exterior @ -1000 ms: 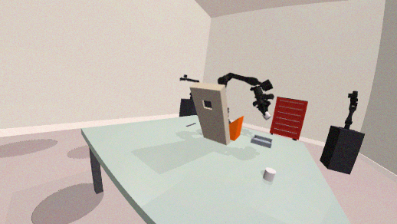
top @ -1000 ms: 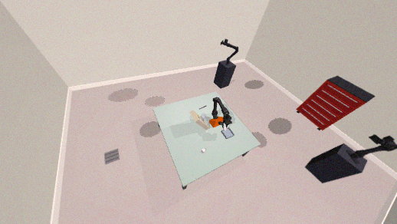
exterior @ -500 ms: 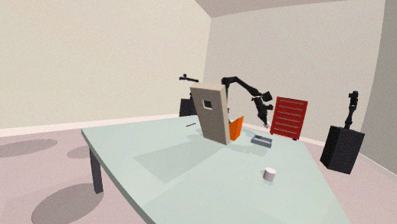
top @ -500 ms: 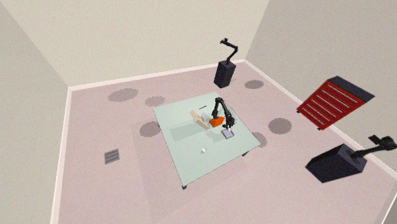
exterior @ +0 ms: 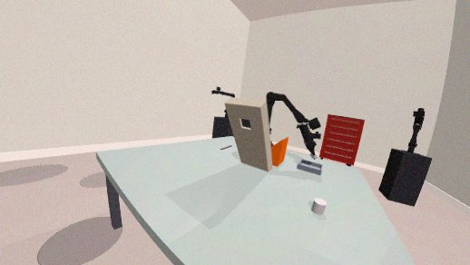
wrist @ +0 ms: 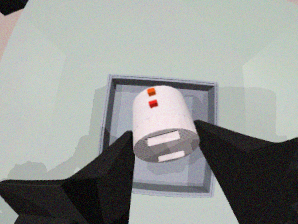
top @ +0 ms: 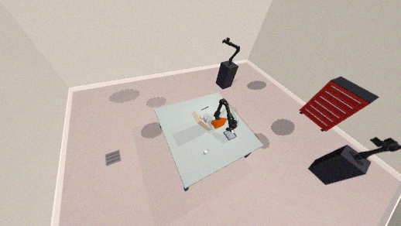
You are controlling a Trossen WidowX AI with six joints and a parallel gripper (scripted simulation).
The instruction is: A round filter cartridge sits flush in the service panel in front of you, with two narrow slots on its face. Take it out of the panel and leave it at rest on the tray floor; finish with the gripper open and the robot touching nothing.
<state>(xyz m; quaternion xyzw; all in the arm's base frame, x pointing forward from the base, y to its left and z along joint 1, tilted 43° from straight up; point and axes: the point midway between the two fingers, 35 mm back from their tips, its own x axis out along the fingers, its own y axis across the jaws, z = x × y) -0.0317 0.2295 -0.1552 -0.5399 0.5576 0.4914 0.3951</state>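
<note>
My gripper tip is right at the white cylindrical tool. Round my gripper tip: grey tray 9 cm below.
</note>
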